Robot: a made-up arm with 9 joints. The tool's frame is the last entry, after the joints.
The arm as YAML. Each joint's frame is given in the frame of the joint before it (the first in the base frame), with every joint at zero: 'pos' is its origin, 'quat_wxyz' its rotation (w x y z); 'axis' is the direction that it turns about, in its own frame. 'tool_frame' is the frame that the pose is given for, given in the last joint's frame.
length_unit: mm
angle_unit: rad
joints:
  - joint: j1
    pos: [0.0, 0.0, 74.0]
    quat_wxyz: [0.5, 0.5, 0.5, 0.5]
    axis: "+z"
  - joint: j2
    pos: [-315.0, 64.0, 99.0]
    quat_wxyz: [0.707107, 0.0, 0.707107, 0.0]
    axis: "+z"
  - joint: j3
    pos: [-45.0, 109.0, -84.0]
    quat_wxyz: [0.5, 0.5, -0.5, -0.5]
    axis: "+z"
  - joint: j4
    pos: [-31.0, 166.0, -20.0]
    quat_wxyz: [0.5, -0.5, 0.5, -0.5]
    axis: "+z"
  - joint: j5
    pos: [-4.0, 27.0, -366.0]
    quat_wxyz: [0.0, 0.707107, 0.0, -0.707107]
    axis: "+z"
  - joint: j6
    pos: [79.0, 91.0, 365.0]
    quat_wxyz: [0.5, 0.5, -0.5, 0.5]
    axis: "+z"
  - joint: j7
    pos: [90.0, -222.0, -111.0]
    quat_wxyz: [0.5, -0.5, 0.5, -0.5]
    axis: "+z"
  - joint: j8
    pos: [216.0, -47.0, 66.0]
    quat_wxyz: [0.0, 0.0, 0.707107, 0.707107]
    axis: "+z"
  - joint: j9
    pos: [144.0, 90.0, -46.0]
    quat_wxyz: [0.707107, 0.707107, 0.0, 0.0]
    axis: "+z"
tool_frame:
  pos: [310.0, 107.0, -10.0]
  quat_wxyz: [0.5, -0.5, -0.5, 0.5]
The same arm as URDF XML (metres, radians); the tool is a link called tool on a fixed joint. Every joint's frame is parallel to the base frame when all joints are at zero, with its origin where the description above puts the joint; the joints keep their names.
<robot name="arm">
  <joint name="tool_joint" type="fixed">
    <parent link="link9"/>
    <child link="tool"/>
    <origin xyz="0.107 0.01 -0.31" rpy="0 0 0"/>
  </joint>
  <joint name="j9" type="continuous">
    <parent link="link8"/>
    <child link="link9"/>
    <origin xyz="-0.046 0.09 -0.144" rpy="0 0 0"/>
    <axis xyz="0 -1 0"/>
  </joint>
  <joint name="j8" type="continuous">
    <parent link="link7"/>
    <child link="link8"/>
    <origin xyz="-0.047 0.066 0.216" rpy="0 0 0"/>
    <axis xyz="1 0 0"/>
  </joint>
  <joint name="j7" type="continuous">
    <parent link="link6"/>
    <child link="link7"/>
    <origin xyz="0.111 0.09 0.222" rpy="0 0 0"/>
    <axis xyz="0 1 0"/>
  </joint>
  <joint name="j6" type="continuous">
    <parent link="link5"/>
    <child link="link6"/>
    <origin xyz="0.091 0.365 0.079" rpy="0 0 0"/>
    <axis xyz="-1 0 0"/>
  </joint>
  <joint name="j5" type="continuous">
    <parent link="link4"/>
    <child link="link5"/>
    <origin xyz="-0.027 0.004 0.366" rpy="0 0 0"/>
    <axis xyz="0 1 0"/>
  </joint>
  <joint name="j4" type="continuous">
    <parent link="link3"/>
    <child link="link4"/>
    <origin xyz="-0.02 0.166 0.031" rpy="0 0 0"/>
    <axis xyz="0 0 -1"/>
  </joint>
  <joint name="j3" type="continuous">
    <parent link="link2"/>
    <child link="link3"/>
    <origin xyz="0.045 -0.084 0.109" rpy="0 0 0"/>
    <axis xyz="1 0 0"/>
  </joint>
  <joint name="j2" type="continuous">
    <parent link="link1"/>
    <child link="link2"/>
    <origin xyz="0.099 -0.315 0.064" rpy="0 0 0"/>
    <axis xyz="0 1 0"/>
  </joint>
  <joint name="j1" type="continuous">
    <parent link="base_link"/>
    <child link="link1"/>
    <origin xyz="0 0 0.074" rpy="0 0 0"/>
    <axis xyz="1 0 0"/>
  </joint>
  <link name="base_link"/>
  <link name="link1"/>
  <link name="link2"/>
  <link name="link3"/>
  <link name="link4"/>
  <link name="link5"/>
  <link name="link6"/>
  <link name="link7"/>
  <link name="link8"/>
  <link name="link9"/>
  <link name="tool"/>
</robot>

